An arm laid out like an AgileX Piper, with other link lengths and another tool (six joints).
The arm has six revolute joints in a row. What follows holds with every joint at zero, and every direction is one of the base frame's. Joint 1 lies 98.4 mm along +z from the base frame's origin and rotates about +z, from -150 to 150 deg. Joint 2 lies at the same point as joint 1 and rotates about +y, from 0 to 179.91 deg. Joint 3 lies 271.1 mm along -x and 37.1 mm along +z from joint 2 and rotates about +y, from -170 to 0 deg. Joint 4 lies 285.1 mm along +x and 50.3 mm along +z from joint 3 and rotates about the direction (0.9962, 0, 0.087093), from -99.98 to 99.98 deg. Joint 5 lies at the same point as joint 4 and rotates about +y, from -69.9 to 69.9 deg. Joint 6 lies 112.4 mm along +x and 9.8 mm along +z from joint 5 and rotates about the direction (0.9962, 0, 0.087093), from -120 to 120 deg. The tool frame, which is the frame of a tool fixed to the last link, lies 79.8 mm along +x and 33 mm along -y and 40.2 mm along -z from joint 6; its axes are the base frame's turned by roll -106.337, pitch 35.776 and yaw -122.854 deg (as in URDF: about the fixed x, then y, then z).
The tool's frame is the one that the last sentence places.
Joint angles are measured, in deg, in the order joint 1, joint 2, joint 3, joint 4, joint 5, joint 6. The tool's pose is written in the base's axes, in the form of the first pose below.
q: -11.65 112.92 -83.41 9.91 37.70 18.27
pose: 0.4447 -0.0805 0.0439 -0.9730 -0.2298 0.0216 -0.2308 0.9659 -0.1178
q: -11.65 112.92 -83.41 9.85 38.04 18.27
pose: 0.4436 -0.0803 0.0436 -0.9725 -0.2312 0.0272 -0.2328 0.9656 -0.1158
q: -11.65 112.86 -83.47 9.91 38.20 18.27
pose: 0.4435 -0.0800 0.0443 -0.9725 -0.2312 0.0273 -0.2328 0.9658 -0.1145
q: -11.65 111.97 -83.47 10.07 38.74 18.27
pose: 0.4426 -0.0792 0.0510 -0.9726 -0.2316 0.0203 -0.2324 0.9659 -0.1142
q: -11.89 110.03 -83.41 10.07 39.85 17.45
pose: 0.4398 -0.0810 0.0651 -0.9701 -0.2426 0.0088 -0.2417 0.9622 -0.1257
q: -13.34 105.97 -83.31 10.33 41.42 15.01
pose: 0.4336 -0.0923 0.0949 -0.9661 -0.2567 -0.0261 -0.2494 0.9550 -0.1604
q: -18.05 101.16 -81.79 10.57 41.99 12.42
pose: 0.4159 -0.1264 0.1223 -0.9745 -0.2156 -0.0626 -0.1991 0.9588 -0.2026
